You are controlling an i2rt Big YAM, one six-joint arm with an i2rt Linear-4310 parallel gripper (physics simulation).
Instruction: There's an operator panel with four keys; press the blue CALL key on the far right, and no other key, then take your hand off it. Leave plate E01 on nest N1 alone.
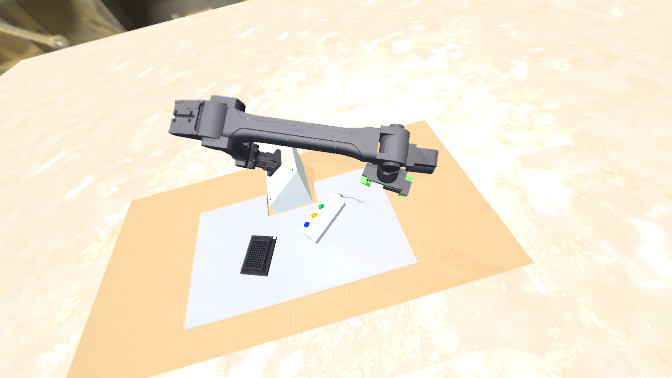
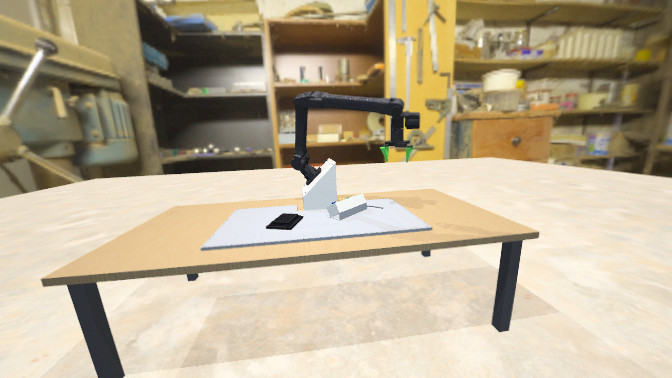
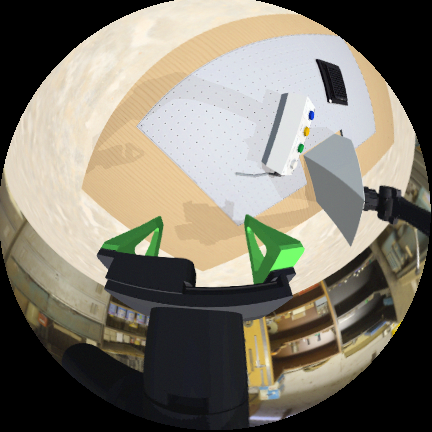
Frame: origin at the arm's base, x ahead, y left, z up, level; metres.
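Seen in the pictures: gripper, fingertip midpoint: [image 1: 383, 190] [image 2: 396, 162] [image 3: 202, 219]; arm's base, link origin: [image 1: 275, 163] [image 2: 314, 177] [image 3: 356, 197].
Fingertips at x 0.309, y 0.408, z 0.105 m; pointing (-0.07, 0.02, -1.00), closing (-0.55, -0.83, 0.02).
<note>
Offsets run from my fingertips to a thing's top centre. "spot": to the spot under its first point. Level surfaces: height alone.
A white wedge-shaped operator panel {0.237 m right, 0.053 m back, 0.173 m down} [image 1: 326, 223] [image 2: 349, 207] [image 3: 285, 131] lies on the pegboard mat. Its blue key {0.306 m right, 0.016 m back, 0.182 m down} [image 1: 306, 224] [image 3: 311, 115] is at one end, followed by a yellow key {0.271 m right, 0.051 m back, 0.182 m down} [image 1: 314, 215] [image 3: 306, 131], a green key {0.235 m right, 0.086 m back, 0.182 m down} [image 1: 321, 206] [image 3: 300, 148] and a white key {0.200 m right, 0.121 m back, 0.182 m down} [image 3: 294, 163] at the cable end. A black plate on its nest {spot: 0.533 m right, 0.058 m ahead, 0.233 m down} [image 1: 258, 255] [image 2: 285, 221] [image 3: 334, 82] lies beyond the blue end; its labels are not readable. My gripper [image 1: 386, 187] [image 2: 397, 159] [image 3: 202, 219] is open and empty, high above the table past the cable end, well apart from the panel.
The light mat {0.257 m down} [image 1: 220, 300] [image 2: 240, 239] [image 3: 200, 105] lies on a wooden table {0.270 m down} [image 1: 125, 300] [image 2: 130, 250] [image 3: 115, 160]. The arm's wedge-shaped base mount [image 1: 295, 192] [image 2: 321, 192] [image 3: 335, 175] stands behind the panel. A thin cable [image 1: 354, 199] [image 2: 375, 206] [image 3: 252, 174] runs from the panel.
</note>
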